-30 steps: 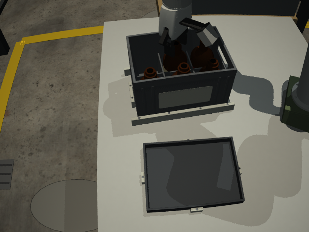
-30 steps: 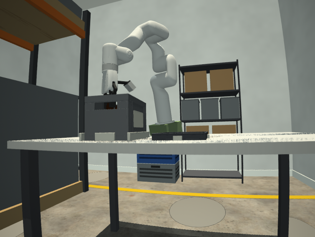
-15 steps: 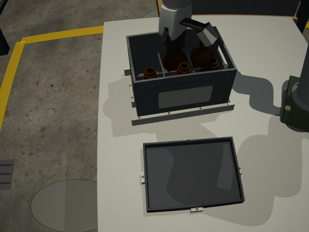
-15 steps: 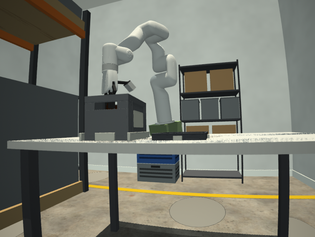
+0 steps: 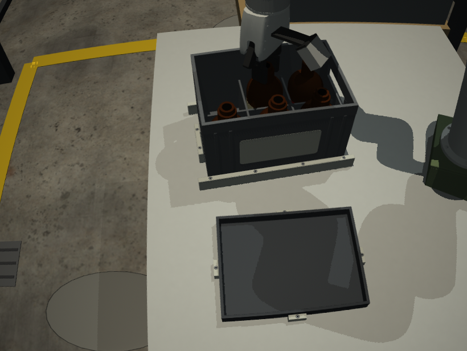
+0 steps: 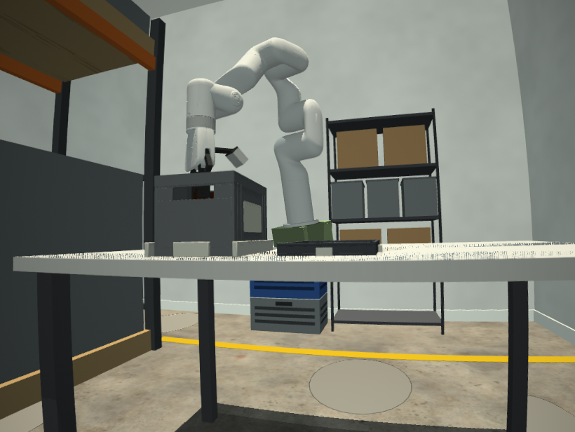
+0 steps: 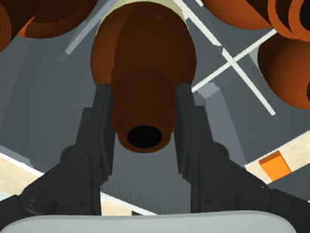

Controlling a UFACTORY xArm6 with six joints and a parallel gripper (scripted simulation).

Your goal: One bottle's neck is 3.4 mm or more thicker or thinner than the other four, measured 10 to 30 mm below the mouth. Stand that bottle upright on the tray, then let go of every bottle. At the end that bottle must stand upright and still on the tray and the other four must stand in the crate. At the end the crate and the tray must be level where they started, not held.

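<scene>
Now: the dark crate 70 mm below my hand and 50 mm to the left of it. Also, from my hand: glass bottle 90 mm behind, 70 mm below, 10 mm to the right; dark tray 330 mm to the left, 150 mm below, 10 mm behind.
</scene>
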